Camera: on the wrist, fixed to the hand. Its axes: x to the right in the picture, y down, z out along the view.
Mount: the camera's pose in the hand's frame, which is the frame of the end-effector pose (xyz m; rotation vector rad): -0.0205 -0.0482 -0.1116 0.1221 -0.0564 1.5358
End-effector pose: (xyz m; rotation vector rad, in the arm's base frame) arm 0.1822 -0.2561 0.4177 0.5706 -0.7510 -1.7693
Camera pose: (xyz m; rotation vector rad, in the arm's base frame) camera 0.2349 -0.2495 0.3065 -0.0757 -0.9327 -0.3097
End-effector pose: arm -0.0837 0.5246 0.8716 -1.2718 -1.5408 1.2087
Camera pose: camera 0.0153 0.5229 0.9451 2.2928 0.2192 -2.0267
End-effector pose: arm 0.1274 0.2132 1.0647 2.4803 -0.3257 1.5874
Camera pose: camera 0.0353 0.2909 1.0908 -1.3970 1.6281 -1.1100
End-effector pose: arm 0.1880 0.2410 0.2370 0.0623 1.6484 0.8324
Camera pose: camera 0.1147 0.1422 0.2296 1.5541 1.3881 1.7790
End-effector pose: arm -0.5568 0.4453 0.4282 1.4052 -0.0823 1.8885
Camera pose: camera -0.6140 0.5208 0.3493 -1.1125 1.0091 -2.1146
